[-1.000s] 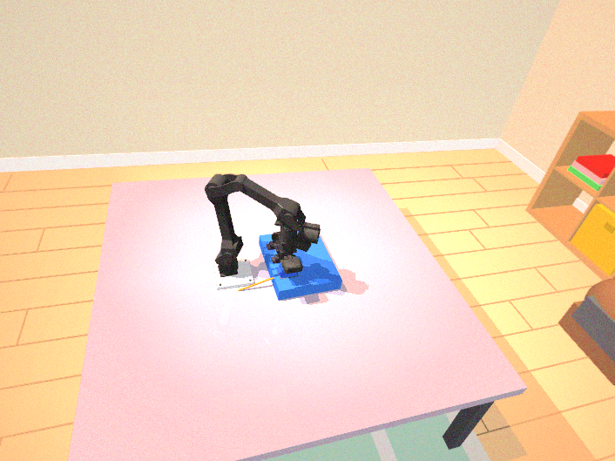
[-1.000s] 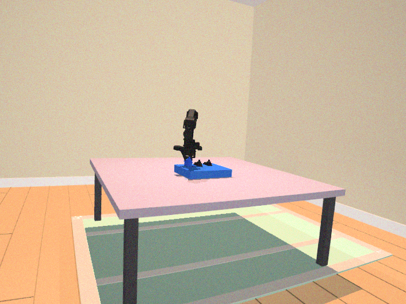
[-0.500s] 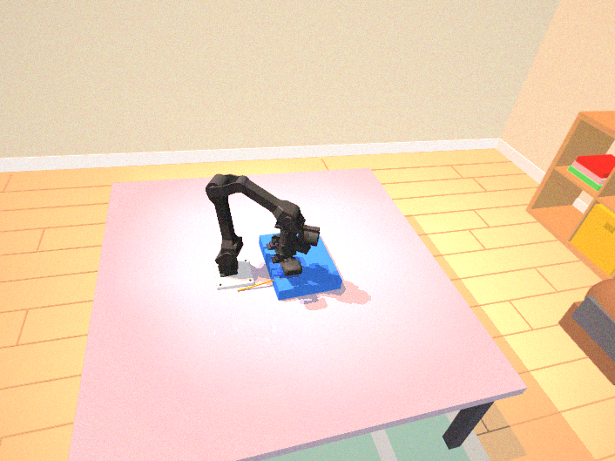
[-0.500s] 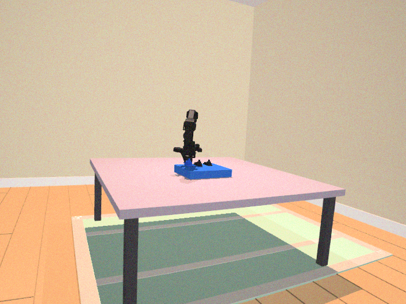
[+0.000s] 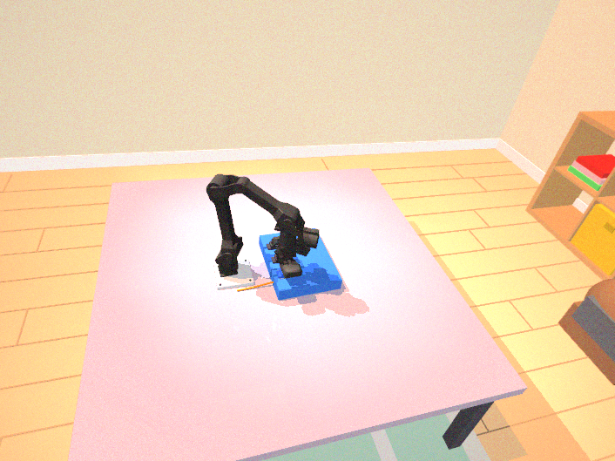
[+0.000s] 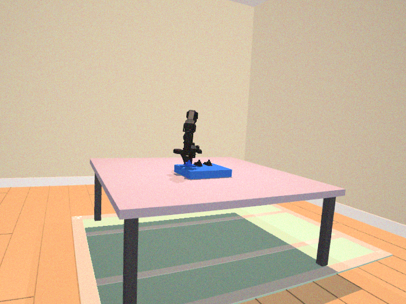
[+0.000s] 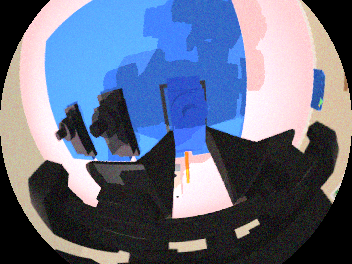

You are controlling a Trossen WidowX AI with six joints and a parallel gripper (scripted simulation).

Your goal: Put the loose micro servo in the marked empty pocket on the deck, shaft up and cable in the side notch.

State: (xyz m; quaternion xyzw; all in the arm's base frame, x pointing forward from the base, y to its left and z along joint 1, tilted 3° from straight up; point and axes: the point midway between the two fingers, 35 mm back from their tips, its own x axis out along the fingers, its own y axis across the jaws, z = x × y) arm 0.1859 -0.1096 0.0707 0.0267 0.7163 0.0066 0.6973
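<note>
My gripper tip is 12 cm short of the robot deck, 7 cm to the right of it and 3 cm above it.
</note>
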